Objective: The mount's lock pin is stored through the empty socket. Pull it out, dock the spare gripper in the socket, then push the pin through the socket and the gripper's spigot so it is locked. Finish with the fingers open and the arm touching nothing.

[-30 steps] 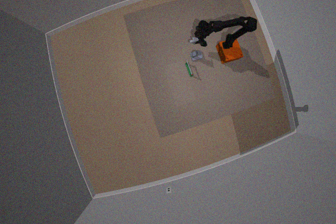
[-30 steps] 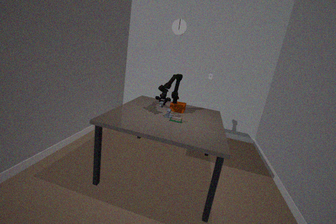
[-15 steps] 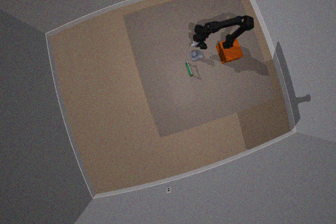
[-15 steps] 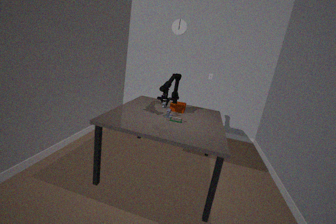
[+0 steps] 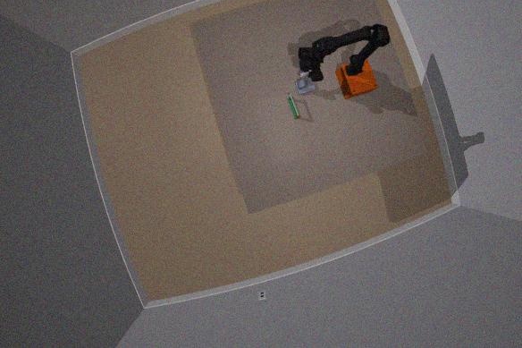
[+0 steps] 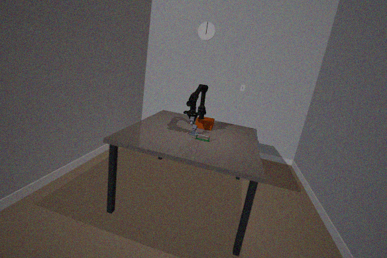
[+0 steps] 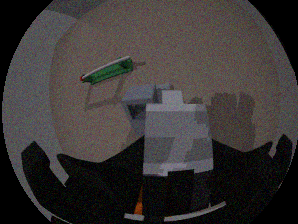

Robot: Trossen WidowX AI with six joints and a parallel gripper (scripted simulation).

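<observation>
Now: gripper tip 10 mm short of the grey mount, 50 mm to the right of it and 80 mm above it. Also, from my gripper tip: spare gripper 10 mm above; green strip 90 mm ahead, 170 mm to the left, 110 mm below.
</observation>
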